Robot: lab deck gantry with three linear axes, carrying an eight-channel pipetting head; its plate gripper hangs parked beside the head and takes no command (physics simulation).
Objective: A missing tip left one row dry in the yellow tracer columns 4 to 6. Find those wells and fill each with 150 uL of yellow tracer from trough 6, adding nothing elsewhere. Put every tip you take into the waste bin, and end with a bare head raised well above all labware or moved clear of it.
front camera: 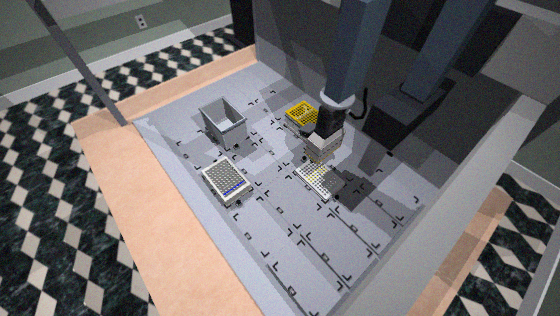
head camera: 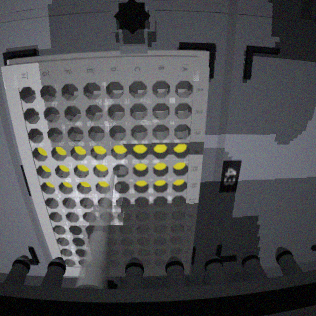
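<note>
The white well plate (front camera: 326,194) (head camera: 200,100) lies under the pipetting head (front camera: 325,142). In the head camera view, columns 4 to 6 show yellow in their wells, D4 (head camera: 119,149) included. Wells D5 (head camera: 121,170) and D6 (head camera: 122,186) look dark. One clear tip (head camera: 96,255) is on the third nozzle position from the left, its end near D4 and D5; no yellow shows in it. The other nozzles are bare. The trough reservoir (front camera: 226,176) stands front left, the grey waste bin (front camera: 231,136) behind it. The parked plate gripper's fingers cannot be made out clearly.
A yellow tip rack (front camera: 299,111) stands behind the plate, partly hidden by the head. A blue strip shows in the reservoir. A dark block (front camera: 400,117) hangs right of the head under a blue column. The deck label 43 (head camera: 230,176) is beside the plate.
</note>
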